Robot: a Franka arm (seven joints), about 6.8 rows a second.
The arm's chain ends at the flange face. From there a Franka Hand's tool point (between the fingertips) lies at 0.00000 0.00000 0.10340 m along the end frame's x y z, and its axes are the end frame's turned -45 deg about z.
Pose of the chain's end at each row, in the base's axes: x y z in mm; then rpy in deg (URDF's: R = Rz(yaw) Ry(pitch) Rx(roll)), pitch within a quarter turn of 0, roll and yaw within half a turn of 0:
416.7, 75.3, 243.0, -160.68, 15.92, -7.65
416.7, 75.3, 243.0, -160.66, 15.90, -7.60
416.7, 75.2, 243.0, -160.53, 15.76, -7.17
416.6, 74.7, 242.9, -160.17, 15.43, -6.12
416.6, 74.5, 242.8, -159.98, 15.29, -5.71
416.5, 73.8, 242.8, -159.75, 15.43, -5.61
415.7, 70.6, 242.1, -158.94, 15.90, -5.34
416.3, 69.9, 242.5, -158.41, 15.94, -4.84
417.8, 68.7, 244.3, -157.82, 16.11, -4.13
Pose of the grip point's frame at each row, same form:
394.7, 112.8, 149.2, -155.22, -1.78, 34.23
394.7, 112.8, 149.2, -155.22, -1.80, 34.28
394.7, 112.7, 149.2, -155.22, -1.99, 34.67
394.6, 112.3, 149.1, -155.18, -2.47, 35.62
394.6, 112.3, 149.1, -155.14, -2.70, 35.98
394.3, 111.9, 149.3, -154.88, -2.74, 36.01
392.8, 110.1, 149.3, -153.98, -2.90, 36.02
393.2, 110.0, 150.1, -153.57, -3.21, 36.35
394.1, 109.5, 152.3, -153.03, -3.45, 36.86

